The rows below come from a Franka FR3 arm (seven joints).
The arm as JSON. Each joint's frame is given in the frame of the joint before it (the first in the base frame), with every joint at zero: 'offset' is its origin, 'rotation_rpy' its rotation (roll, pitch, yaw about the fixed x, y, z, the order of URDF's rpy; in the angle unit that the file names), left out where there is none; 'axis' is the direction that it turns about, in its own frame. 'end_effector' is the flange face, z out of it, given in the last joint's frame.
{
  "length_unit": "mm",
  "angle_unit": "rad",
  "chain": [
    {
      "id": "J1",
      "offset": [
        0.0,
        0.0,
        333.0
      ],
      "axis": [
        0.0,
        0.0,
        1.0
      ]
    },
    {
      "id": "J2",
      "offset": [
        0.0,
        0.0,
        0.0
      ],
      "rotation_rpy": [
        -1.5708,
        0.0,
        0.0
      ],
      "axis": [
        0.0,
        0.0,
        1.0
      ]
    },
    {
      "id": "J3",
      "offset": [
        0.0,
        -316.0,
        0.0
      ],
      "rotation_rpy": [
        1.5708,
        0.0,
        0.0
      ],
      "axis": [
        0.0,
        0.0,
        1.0
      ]
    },
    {
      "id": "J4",
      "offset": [
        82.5,
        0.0,
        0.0
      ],
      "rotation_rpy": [
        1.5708,
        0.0,
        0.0
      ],
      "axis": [
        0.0,
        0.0,
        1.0
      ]
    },
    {
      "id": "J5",
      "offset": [
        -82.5,
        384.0,
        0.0
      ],
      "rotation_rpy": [
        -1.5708,
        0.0,
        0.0
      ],
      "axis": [
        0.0,
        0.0,
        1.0
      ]
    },
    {
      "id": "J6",
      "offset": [
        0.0,
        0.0,
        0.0
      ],
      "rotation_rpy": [
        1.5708,
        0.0,
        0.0
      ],
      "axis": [
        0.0,
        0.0,
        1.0
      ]
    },
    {
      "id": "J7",
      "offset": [
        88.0,
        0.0,
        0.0
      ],
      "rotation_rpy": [
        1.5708,
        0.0,
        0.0
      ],
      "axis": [
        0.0,
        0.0,
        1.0
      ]
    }
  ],
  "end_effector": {
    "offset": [
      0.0,
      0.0,
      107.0
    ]
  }
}
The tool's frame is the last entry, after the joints.
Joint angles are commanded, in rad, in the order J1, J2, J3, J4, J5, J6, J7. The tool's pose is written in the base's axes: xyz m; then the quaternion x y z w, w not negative. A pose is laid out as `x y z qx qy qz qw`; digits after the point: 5 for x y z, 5 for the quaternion.
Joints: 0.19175 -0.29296 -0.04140 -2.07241 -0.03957 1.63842 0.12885
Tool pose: 0.44840 0.06218 0.54213 0.99731 0.01475 -0.06794 0.02337
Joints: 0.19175 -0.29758 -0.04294 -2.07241 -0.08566 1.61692 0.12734
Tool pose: 0.44581 0.05613 0.54290 0.99607 0.01748 -0.07312 0.04679
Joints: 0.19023 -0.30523 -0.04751 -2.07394 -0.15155 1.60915 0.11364
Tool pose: 0.44465 0.04602 0.54572 0.99419 0.02505 -0.07012 0.07776
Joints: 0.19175 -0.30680 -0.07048 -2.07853 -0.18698 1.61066 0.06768
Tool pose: 0.44566 0.03188 0.54462 0.99256 0.04034 -0.07208 0.08944
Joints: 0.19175 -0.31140 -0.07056 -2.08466 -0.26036 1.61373 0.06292
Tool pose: 0.44562 0.02442 0.54552 0.98870 0.04729 -0.06778 0.12504
